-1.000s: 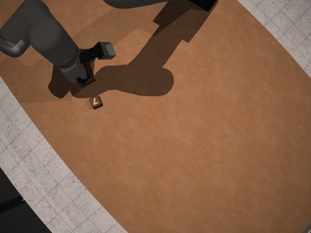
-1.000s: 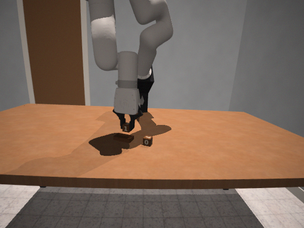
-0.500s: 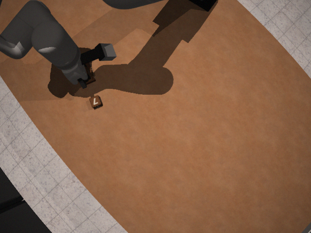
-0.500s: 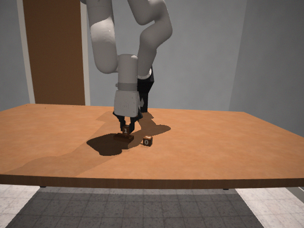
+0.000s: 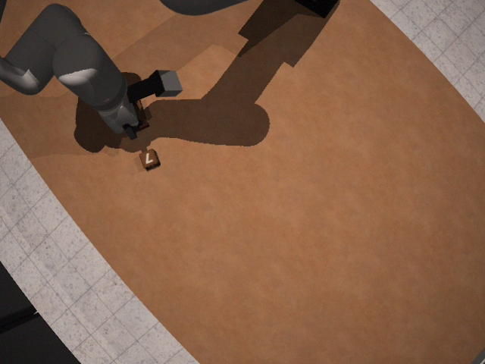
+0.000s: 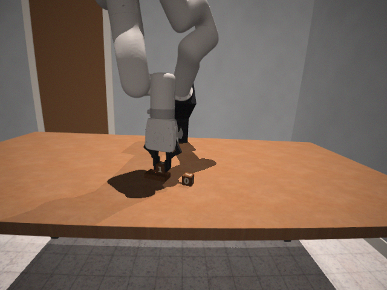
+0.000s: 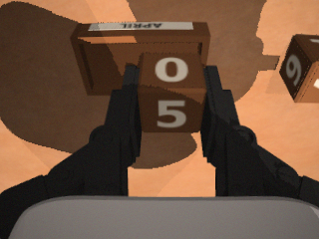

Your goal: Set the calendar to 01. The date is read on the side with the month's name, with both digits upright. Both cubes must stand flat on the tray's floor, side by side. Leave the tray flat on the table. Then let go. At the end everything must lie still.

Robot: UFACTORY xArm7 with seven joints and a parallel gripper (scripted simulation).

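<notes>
My gripper is now 40 mm above the calendar tray, 20 mm to the left of it and 10 mm past it. Also, from my hand: cube: 90 mm to the left, 40 mm below, 30 mm ahead.
</notes>
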